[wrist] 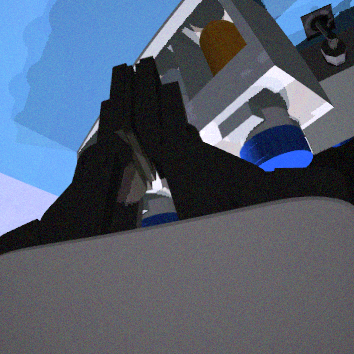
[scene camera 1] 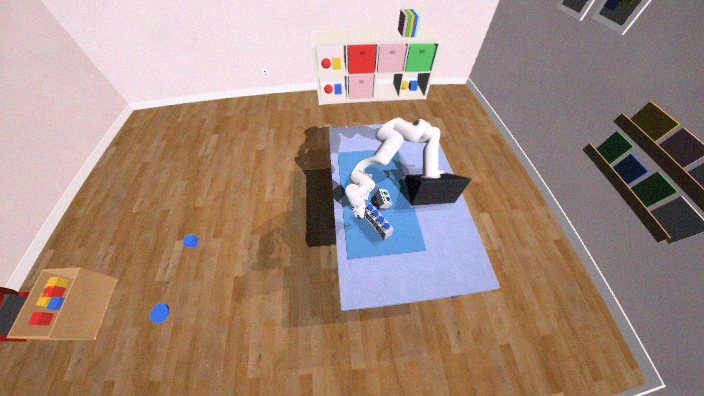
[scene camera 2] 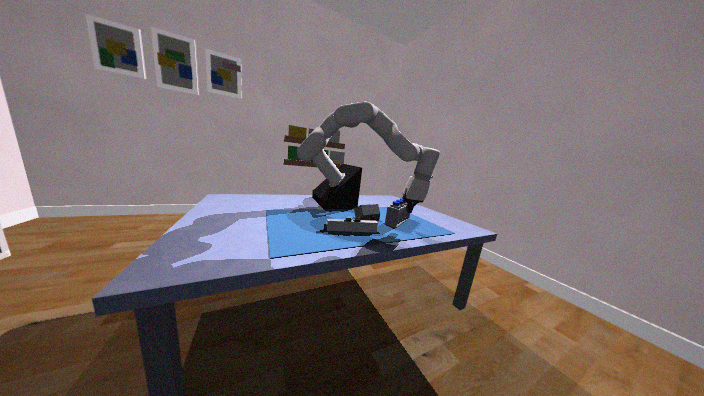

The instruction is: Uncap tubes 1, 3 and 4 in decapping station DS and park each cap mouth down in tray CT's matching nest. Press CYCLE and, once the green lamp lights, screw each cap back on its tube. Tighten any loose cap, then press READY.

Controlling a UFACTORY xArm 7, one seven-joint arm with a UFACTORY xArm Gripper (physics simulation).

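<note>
Station DS is a grey-white block. Several blue caps stand in a row on it. In the wrist view, one blue cap sits on its tube right of the fingers, and part of another blue cap shows behind them. My gripper is shut and empty, with its tips close beside the station. A long pale piece, probably tray CT, lies near the front; its nests cannot be made out. The arm hides that area in scene camera 1.
A control box with a green spot and blue button stands beside the station on the blue mat. Whether its lamp is lit is unclear. A small lever fitting shows in the wrist view. The black arm base stands behind.
</note>
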